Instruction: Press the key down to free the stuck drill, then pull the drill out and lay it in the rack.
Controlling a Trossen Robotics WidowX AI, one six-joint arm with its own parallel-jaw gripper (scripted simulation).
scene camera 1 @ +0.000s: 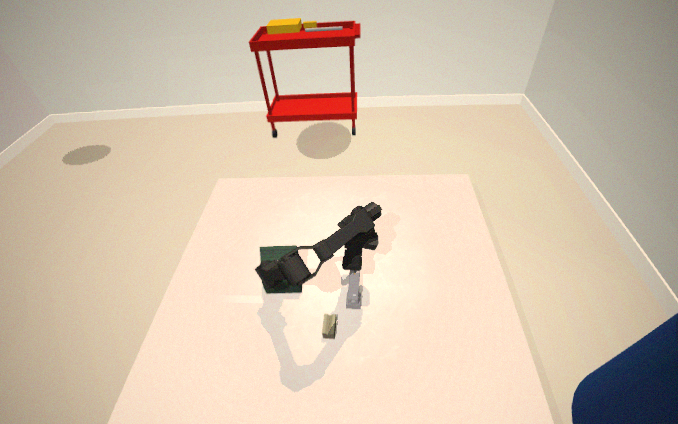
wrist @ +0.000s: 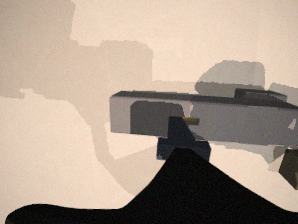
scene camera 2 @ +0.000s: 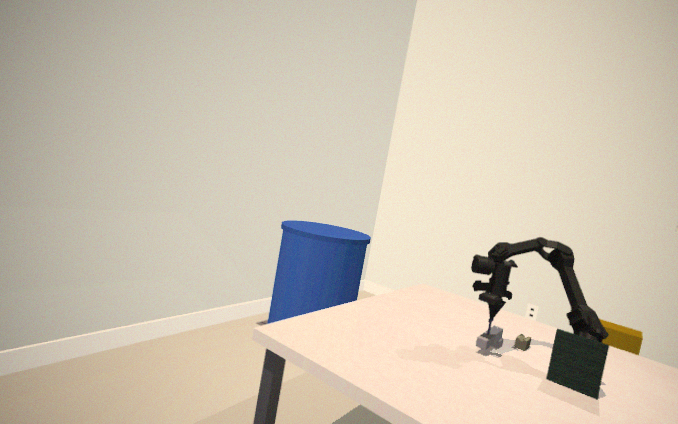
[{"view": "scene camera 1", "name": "my gripper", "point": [354, 259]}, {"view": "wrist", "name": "my gripper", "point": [181, 155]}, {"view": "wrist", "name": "dark blue key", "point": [179, 135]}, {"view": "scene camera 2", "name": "my gripper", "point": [491, 318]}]
